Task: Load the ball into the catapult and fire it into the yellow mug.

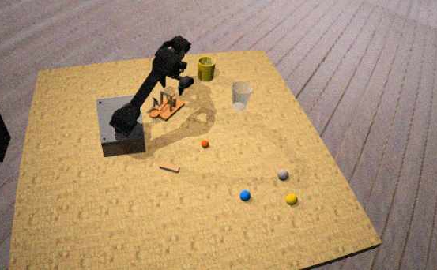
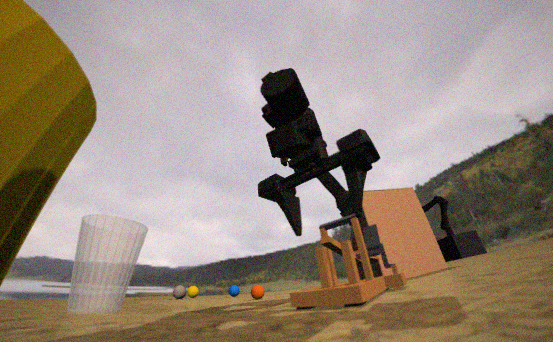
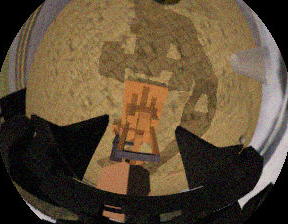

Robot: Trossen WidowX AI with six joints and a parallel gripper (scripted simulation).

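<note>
The orange ball lies 260 mm to the right of my gripper tip, 120 mm ahead of it and 70 mm below it. Round my gripper tip: wooden catapult (60 mm behind, 50 mm to the right, 40 mm below); then yellow mug (220 mm to the left, 180 mm ahead, 60 mm below); then clear cup (310 mm ahead, 60 mm below, 20 mm to the right).
</note>
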